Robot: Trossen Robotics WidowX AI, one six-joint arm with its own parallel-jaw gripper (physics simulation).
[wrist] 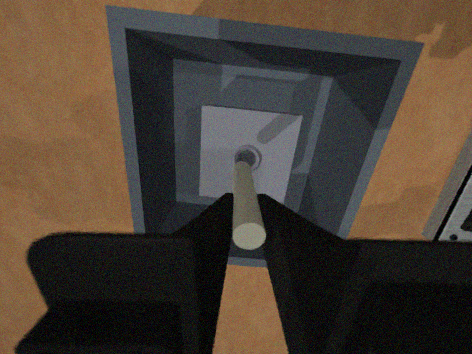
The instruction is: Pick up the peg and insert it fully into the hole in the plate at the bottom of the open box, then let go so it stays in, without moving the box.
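Places are measured from the arm's base along level axes (x ahead, y left, z up), in millimetres.
Where they show: gripper, fingertip midpoint: (pixel 244 200).
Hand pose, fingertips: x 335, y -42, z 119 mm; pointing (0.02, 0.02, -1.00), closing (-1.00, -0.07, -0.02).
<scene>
After its pixels a point has its place.
My gripper (pixel 244 200) @(x 335, y -42, z 119 mm) is shut on a pale round peg (pixel 246 200) @(x 336, y -49, z 132 mm), held between the two black fingertips at the lower middle of the wrist view. The peg's near end faces the camera, and its far end points down into the open grey-blue box (pixel 117 100) @(x 426, y -85, z 76 mm). The light plate (pixel 217 130) @(x 361, y -66, z 36 mm) lies at the bottom of the box. The hole (pixel 247 157) with its round rim is near the plate's middle. The peg's far tip overlaps the lower left edge of the hole in this view; whether it is above the hole or touching it, I cannot tell.
The box walls rise around the plate, and the fingers cover part of the near wall. The box stands on an orange-brown table top (pixel 60 125) @(x 556, y -42, z -22 mm). A metallic object (pixel 457 220) @(x 42, y 20, z 2 mm) with a dark edge shows at the right border. Shadows fall on the plate and the table.
</scene>
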